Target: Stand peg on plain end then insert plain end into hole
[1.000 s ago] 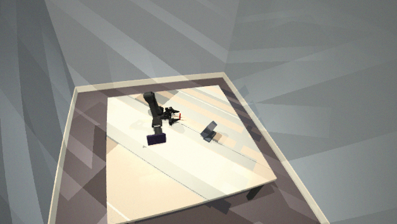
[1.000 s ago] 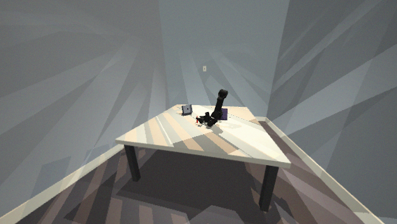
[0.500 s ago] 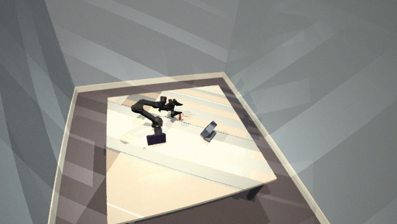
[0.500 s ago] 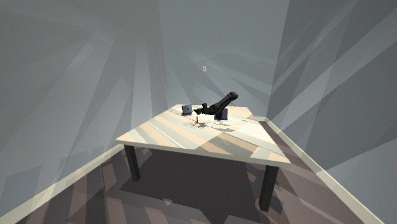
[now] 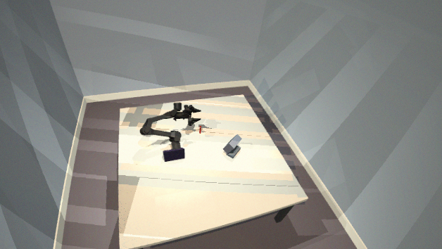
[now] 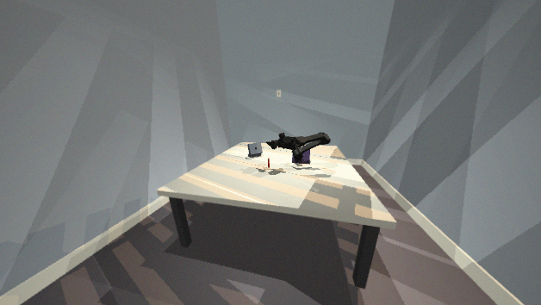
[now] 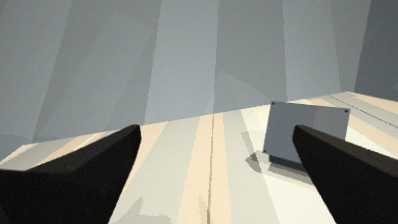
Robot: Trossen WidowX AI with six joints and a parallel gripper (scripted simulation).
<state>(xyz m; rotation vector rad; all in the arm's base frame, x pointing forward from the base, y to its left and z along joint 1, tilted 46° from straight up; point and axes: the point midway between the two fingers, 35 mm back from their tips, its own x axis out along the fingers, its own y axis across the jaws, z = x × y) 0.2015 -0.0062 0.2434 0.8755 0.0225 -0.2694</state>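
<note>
Right now the red peg is 1 cm to the left of my gripper tip and 16 cm below it. Also, from my gripper tip: sloped panel (21 cm ahead, 24 cm to the right, 14 cm below).
</note>
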